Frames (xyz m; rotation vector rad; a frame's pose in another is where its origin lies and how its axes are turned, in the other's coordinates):
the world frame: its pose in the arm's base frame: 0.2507 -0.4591 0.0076 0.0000 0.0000 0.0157
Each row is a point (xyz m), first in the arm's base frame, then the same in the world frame.
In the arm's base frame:
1: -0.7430 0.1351 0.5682
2: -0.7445 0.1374 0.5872
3: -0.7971 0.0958 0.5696
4: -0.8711 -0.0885 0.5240
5: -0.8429 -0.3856 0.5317
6: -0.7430 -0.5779 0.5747
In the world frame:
1: -0.9842 0.6097 0.5606
2: -0.9857 0.6121 0.5796
3: -1.0390 0.5713 0.5620
4: -1.1158 0.3882 0.5164
5: -1.0923 0.0907 0.5241
6: -0.9954 -0.1032 0.5671

